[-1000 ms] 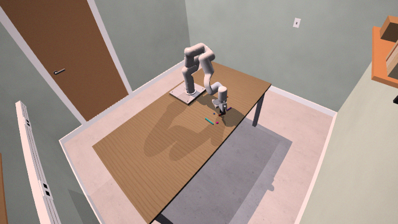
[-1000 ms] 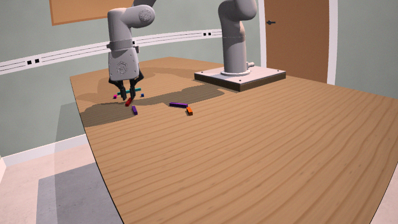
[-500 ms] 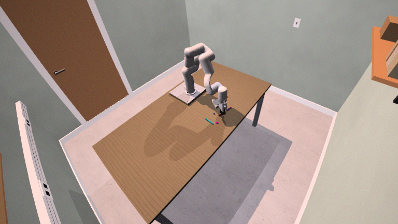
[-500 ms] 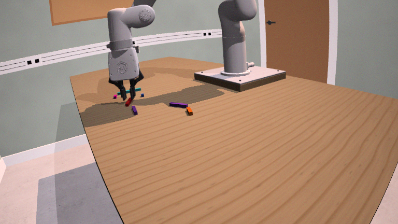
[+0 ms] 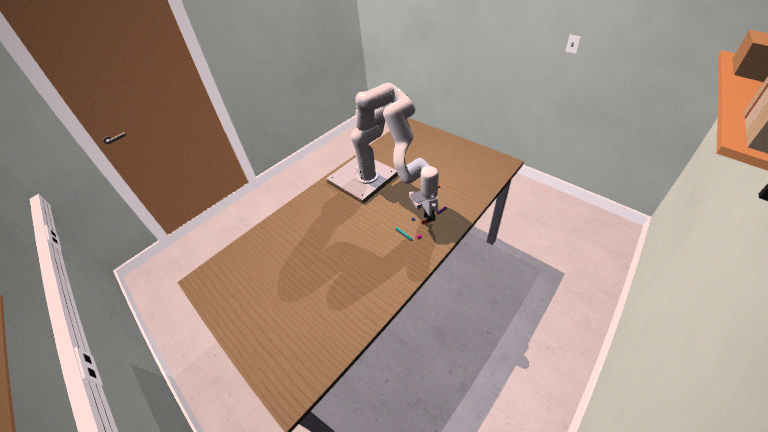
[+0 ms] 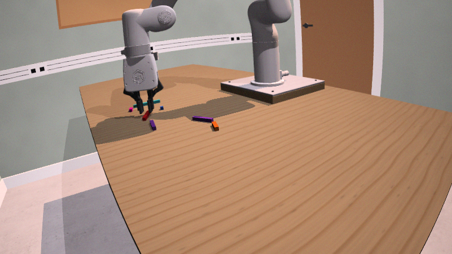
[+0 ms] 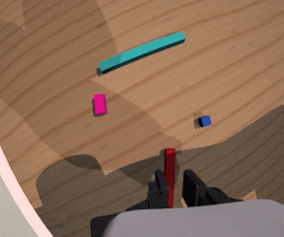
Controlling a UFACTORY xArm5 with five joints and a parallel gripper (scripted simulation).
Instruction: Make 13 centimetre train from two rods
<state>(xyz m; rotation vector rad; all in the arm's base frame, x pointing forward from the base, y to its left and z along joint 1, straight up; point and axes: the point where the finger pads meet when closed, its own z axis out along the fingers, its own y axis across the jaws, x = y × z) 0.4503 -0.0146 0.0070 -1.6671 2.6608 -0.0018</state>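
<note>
Right now my hand is 3 cm above the red rod. Round my hand: turquoise rod (3 cm behind, 14 cm to the right, 3 cm below); then magenta rod (3 cm ahead, 11 cm to the right, 3 cm below); then blue rod (6 cm behind, 4 cm to the right, 3 cm below).
</note>
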